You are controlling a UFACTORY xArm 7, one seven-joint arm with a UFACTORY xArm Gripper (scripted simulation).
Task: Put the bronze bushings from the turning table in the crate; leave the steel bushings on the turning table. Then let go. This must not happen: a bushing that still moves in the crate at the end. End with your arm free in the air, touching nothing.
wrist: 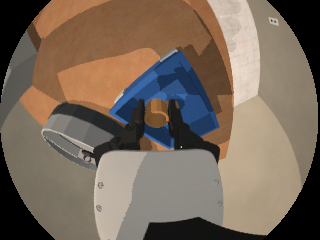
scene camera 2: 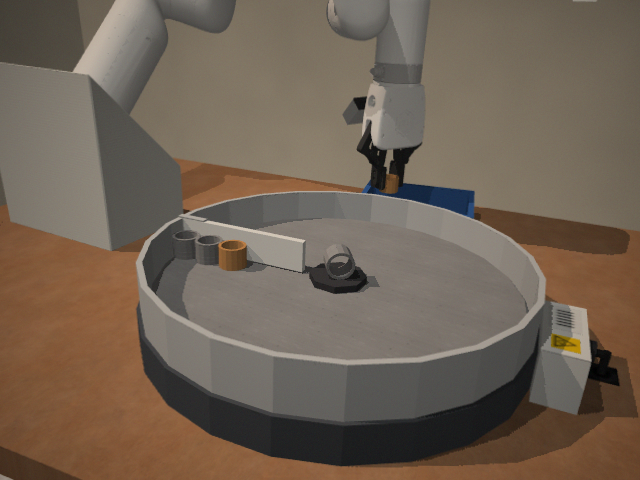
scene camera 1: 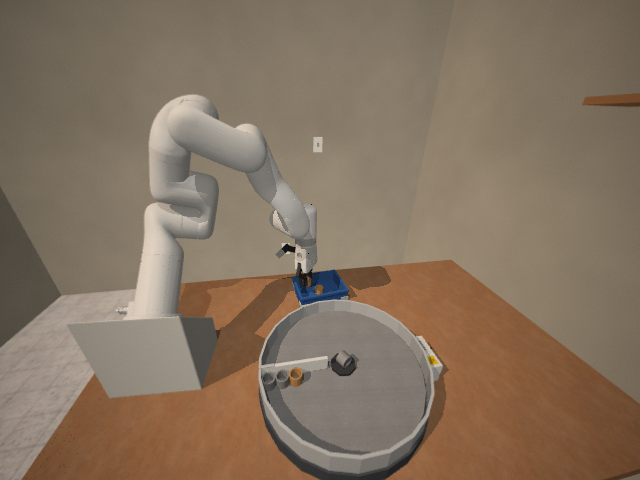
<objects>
same spot on blue crate: (wrist: 178, 82) = (scene camera 1: 307, 287)
</objects>
